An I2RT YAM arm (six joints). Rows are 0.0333 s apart.
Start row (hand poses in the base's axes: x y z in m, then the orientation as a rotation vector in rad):
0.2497, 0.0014, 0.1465, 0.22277, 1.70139, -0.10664
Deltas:
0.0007, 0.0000, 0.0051, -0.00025, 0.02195, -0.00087
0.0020, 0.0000, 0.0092, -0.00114, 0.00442, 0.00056
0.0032, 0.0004, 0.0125, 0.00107, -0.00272, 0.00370
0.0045, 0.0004, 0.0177, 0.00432, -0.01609, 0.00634
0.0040, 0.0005, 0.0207, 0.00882, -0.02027, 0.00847
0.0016, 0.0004, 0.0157, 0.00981, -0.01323, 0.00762
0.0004, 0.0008, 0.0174, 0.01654, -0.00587, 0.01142
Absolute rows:
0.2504, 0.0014, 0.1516, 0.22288, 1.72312, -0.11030
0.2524, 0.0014, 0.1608, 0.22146, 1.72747, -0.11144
0.2556, 0.0018, 0.1733, 0.21910, 1.72520, -0.10746
0.2601, 0.0022, 0.1910, 0.21713, 1.71015, -0.09708
0.2641, 0.0027, 0.2117, 0.21673, 1.69146, -0.08084
0.2657, 0.0031, 0.2274, 0.21772, 1.67971, -0.06532
0.2661, 0.0039, 0.2448, 0.22055, 1.67600, -0.04222

